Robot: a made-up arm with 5 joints. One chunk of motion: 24 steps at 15 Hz.
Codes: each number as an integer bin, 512 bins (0 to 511) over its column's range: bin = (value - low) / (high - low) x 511, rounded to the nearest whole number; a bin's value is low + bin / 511 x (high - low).
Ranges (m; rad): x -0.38..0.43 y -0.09..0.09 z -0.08..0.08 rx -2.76..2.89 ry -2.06..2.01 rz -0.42..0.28
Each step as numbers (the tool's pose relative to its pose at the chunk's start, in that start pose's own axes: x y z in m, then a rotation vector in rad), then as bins.
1 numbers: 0.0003 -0.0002 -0.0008 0.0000 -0.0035 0.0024
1 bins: 240 255 253 250 258 308
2 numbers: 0.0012 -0.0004 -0.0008 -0.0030 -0.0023 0.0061
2 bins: 240 254 253 249 258 311
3 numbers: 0.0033 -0.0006 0.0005 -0.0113 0.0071 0.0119
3 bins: 242 254 257 249 260 315
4 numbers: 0.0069 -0.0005 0.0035 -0.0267 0.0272 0.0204
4 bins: 244 254 267 247 262 321
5 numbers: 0.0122 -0.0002 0.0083 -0.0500 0.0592 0.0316
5 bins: 247 255 282 245 266 330
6 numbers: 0.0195 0.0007 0.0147 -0.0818 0.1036 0.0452
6 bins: 252 257 302 242 272 340
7 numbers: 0.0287 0.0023 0.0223 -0.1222 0.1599 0.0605
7 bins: 258 262 327 239 279 351
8 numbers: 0.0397 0.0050 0.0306 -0.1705 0.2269 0.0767
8 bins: 265 270 353 234 287 363
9 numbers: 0.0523 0.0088 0.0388 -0.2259 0.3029 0.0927
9 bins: 273 280 379 229 297 374
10 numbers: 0.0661 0.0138 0.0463 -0.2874 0.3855 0.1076
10 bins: 281 295 403 224 307 385
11 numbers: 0.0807 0.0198 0.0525 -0.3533 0.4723 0.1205
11 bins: 291 312 423 218 318 395
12 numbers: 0.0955 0.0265 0.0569 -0.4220 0.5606 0.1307
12 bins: 300 331 437 211 329 402
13 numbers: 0.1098 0.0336 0.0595 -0.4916 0.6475 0.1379
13 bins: 309 351 446 205 340 407
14 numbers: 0.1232 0.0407 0.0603 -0.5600 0.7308 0.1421
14 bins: 317 371 448 199 350 410
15 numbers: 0.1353 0.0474 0.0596 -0.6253 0.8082 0.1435
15 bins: 325 390 446 193 360 411
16 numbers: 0.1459 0.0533 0.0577 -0.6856 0.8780 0.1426
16 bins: 332 407 440 188 369 411
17 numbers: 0.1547 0.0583 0.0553 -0.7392 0.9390 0.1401
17 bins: 337 421 432 183 377 409
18 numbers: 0.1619 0.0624 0.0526 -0.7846 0.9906 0.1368
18 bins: 342 433 423 179 383 406
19 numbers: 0.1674 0.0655 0.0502 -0.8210 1.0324 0.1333
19 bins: 345 441 416 175 388 404
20 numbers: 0.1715 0.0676 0.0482 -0.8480 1.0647 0.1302
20 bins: 348 447 409 173 392 402
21 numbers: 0.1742 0.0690 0.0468 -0.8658 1.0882 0.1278
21 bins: 350 451 405 171 395 400
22 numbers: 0.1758 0.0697 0.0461 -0.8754 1.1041 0.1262
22 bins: 351 453 403 170 397 399
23 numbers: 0.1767 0.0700 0.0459 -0.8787 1.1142 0.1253
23 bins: 351 454 402 170 399 398
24 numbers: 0.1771 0.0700 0.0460 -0.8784 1.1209 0.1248
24 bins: 351 454 402 170 399 398
